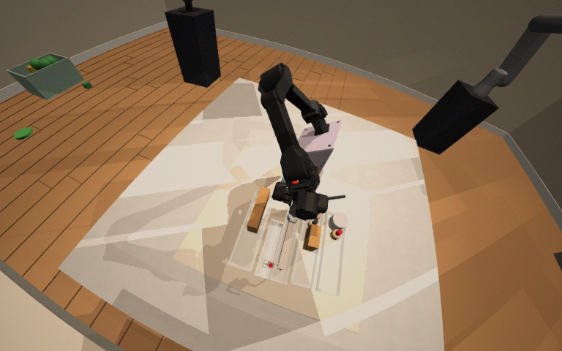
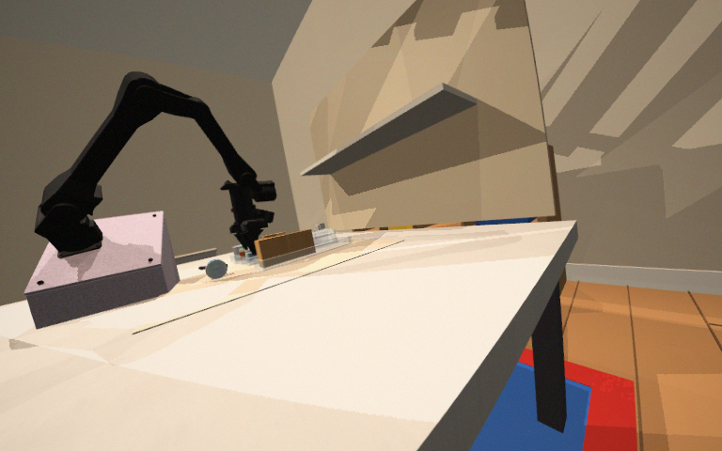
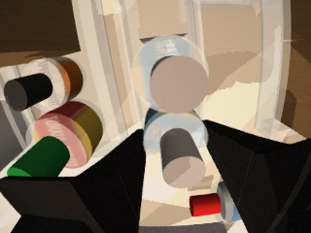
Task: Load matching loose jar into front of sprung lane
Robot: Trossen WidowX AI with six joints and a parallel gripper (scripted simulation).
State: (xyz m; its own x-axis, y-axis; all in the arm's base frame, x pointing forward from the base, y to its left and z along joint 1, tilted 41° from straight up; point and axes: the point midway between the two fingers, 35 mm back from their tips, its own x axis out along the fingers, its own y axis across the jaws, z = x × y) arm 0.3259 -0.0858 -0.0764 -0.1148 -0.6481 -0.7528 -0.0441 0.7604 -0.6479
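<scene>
Right now my gripper tip is 15 cm short of the clear-walled lane, 2 cm to the left of it and 1 cm above it. From my gripper tip the other things lie so: black rod (14 cm to the left, 10 cm behind, 2 cm below); then red-marked part (23 cm ahead, 4 cm above, 3 cm to the right).
</scene>
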